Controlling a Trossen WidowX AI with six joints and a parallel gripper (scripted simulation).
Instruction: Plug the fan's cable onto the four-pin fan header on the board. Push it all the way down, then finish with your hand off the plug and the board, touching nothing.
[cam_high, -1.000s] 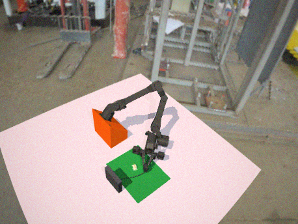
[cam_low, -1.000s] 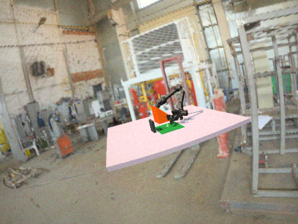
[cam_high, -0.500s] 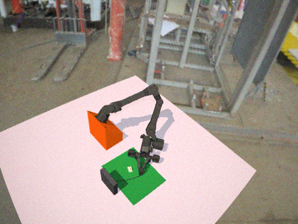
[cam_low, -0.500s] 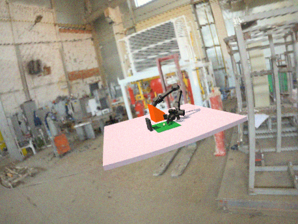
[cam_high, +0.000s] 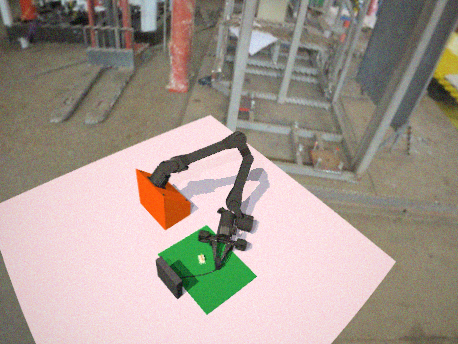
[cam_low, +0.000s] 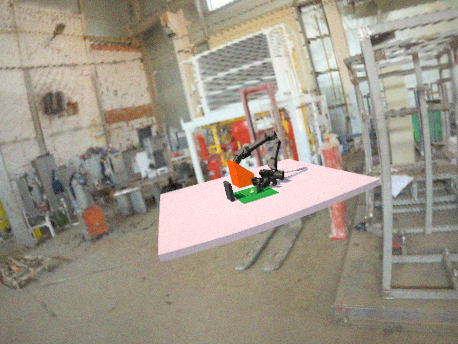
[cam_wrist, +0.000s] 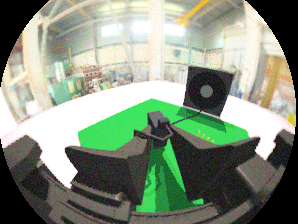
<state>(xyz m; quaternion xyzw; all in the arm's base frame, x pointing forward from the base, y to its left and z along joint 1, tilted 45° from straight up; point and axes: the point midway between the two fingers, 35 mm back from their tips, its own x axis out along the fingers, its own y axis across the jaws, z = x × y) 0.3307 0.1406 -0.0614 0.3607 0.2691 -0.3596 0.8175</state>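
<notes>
My gripper tip is now 10 mm above the dark plug. Round my gripper tip: green board: 50 mm below, 30 mm to the right, 20 mm behind; then black fan: 180 mm to the right, 40 mm behind, 20 mm above; then four-pin fan header: 60 mm behind, 40 mm below, 30 mm to the right.
</notes>
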